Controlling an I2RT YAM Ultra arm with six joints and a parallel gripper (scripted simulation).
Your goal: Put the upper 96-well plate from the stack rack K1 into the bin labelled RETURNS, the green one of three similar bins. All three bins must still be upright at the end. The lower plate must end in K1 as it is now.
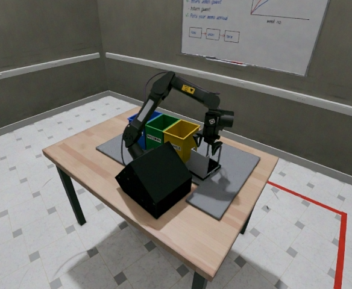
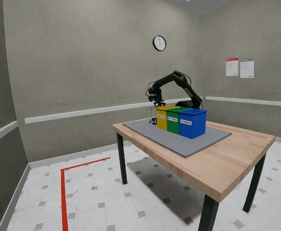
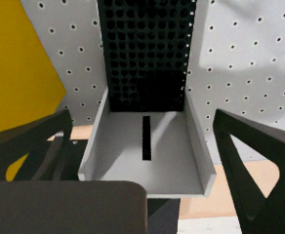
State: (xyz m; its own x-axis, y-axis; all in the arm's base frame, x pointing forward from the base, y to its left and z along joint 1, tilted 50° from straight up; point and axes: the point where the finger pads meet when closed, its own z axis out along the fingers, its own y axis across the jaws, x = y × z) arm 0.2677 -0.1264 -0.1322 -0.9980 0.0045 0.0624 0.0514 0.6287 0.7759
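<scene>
Right now the black 96-well plate is 1 cm ahead of my hand and 10 cm below it. Also, from my hand: green returns bin (31 cm to the left, 5 cm below); then blue bin (2 cm behind, 44 cm to the left, 5 cm below); then yellow bin (2 cm ahead, 18 cm to the left, 5 cm below).
</scene>
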